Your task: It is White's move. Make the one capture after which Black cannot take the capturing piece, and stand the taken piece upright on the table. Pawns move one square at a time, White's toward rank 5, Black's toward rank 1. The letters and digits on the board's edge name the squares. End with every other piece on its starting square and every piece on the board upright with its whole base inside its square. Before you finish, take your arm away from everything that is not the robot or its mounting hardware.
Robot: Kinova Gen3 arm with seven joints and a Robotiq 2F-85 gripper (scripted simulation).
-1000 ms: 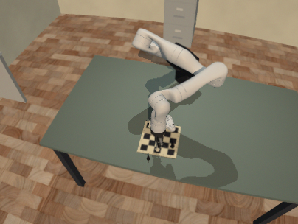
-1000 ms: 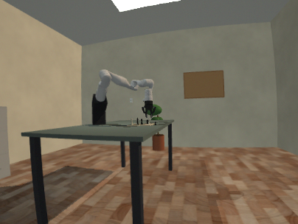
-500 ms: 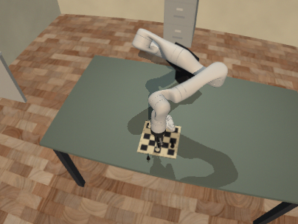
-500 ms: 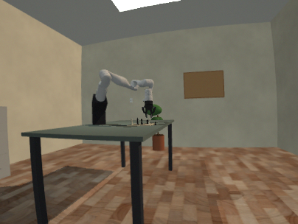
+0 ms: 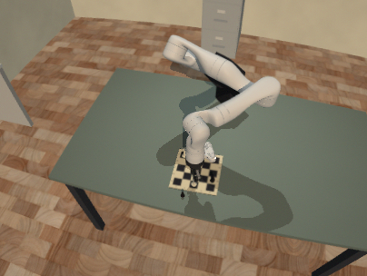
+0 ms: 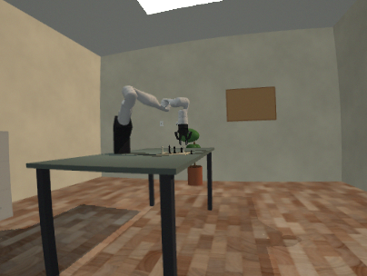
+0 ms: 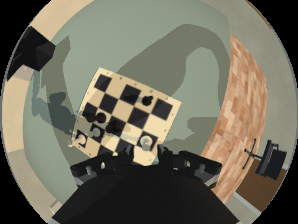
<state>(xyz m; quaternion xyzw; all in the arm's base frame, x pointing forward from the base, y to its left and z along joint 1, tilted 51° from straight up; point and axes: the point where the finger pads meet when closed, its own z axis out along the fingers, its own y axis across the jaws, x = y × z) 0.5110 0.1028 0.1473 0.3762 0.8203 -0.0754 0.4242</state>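
Now: hand 50 mm above the white piece. Round my hand: black piece (70 mm below, 70 mm ahead, 40 mm to the right); white chess piece (140 mm behind, 80 mm to the right, 50 mm below); chessboard (80 mm below, 70 mm behind).
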